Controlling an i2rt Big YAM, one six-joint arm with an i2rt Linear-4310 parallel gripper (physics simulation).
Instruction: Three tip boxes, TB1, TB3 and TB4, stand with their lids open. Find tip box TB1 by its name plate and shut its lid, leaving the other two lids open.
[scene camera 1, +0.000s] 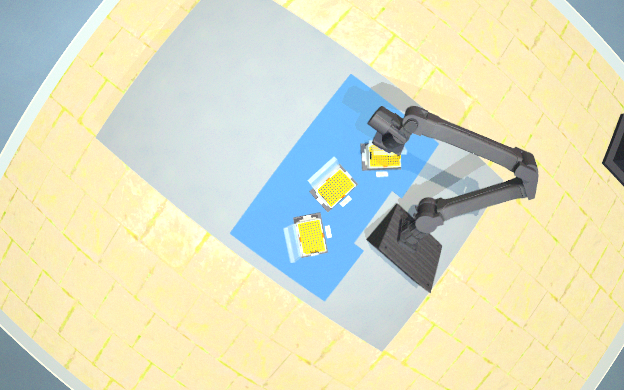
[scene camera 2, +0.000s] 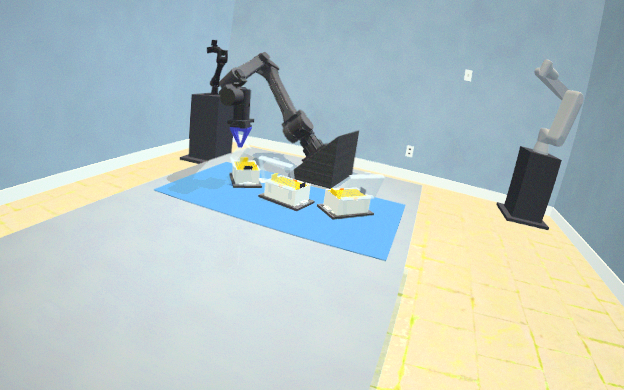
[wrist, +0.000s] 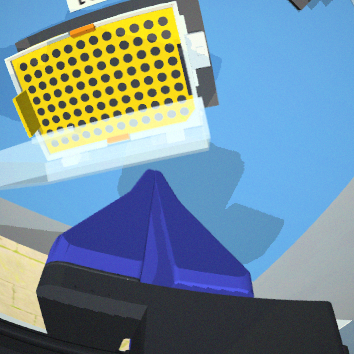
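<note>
A tip box with a yellow rack is nearest the gripper. Its clear lid stands roughly upright, overlapping the row of holes by the hinge in the wrist view. Its name plate is cut off in the wrist view and unreadable. My blue gripper is shut and empty, pointing down by the lid's outer side; contact is unclear. The arm hides it in scene camera 1. The middle box and far box have open lids. Their plates are too small to read.
The boxes stand in a spaced row on a blue mat over a grey surface. The arm's dark wedge base stands beside the mat. Two other arms on black pedestals stand farther off.
</note>
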